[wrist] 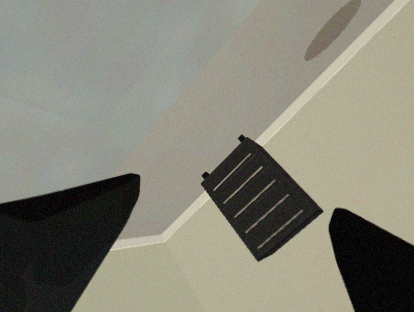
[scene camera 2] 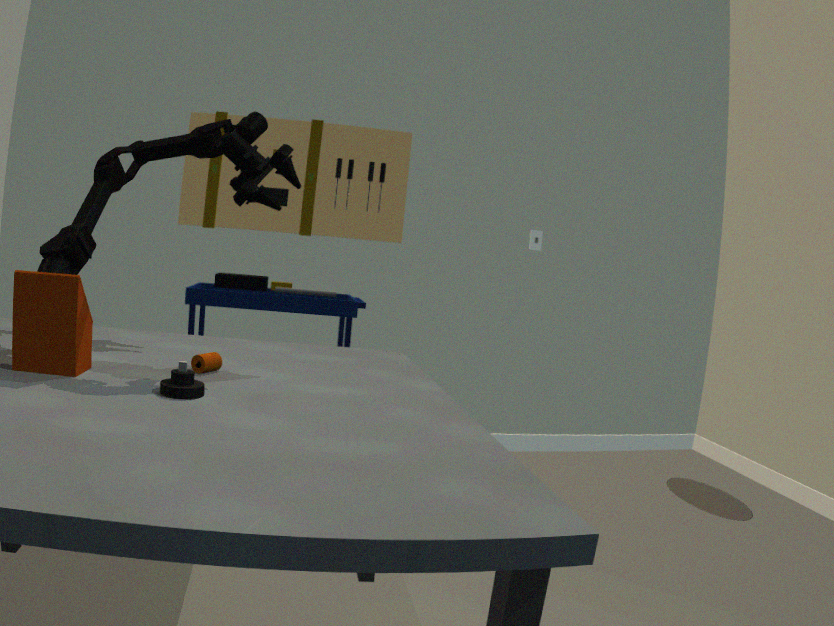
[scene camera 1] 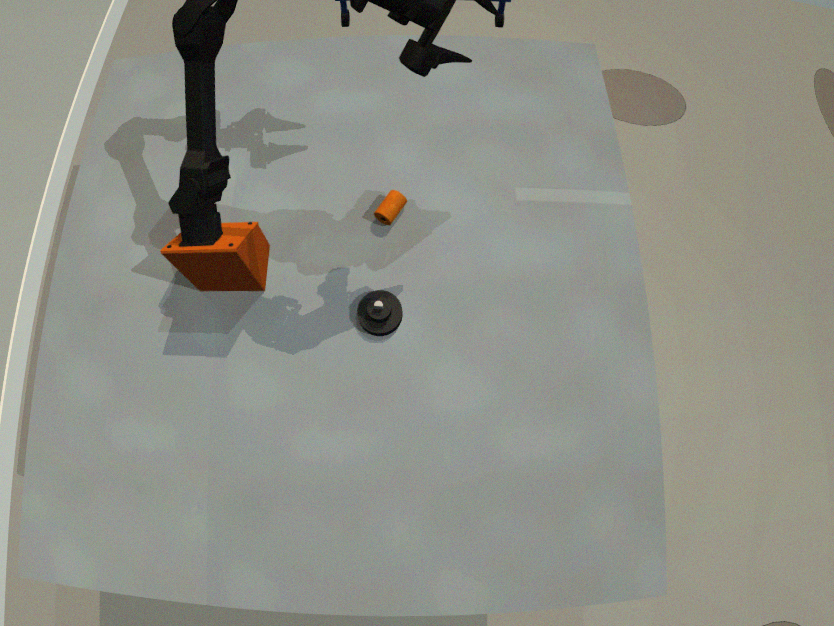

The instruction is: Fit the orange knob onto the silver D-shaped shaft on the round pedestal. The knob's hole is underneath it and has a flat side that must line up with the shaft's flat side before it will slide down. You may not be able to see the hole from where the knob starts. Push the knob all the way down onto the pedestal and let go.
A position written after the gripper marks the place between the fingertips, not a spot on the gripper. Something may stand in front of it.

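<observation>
In scene camera 1 the gripper point(scene camera 1: 484, 37) is open and empty, holding nothing, and a round pedestal point(scene camera 1: 379, 312) shares the view. Scene camera 2 shows the pedestal point(scene camera 2: 181, 385) too, along with the gripper point(scene camera 2: 290, 198), while the wrist view also shows the gripper point(wrist: 234, 201).
</observation>
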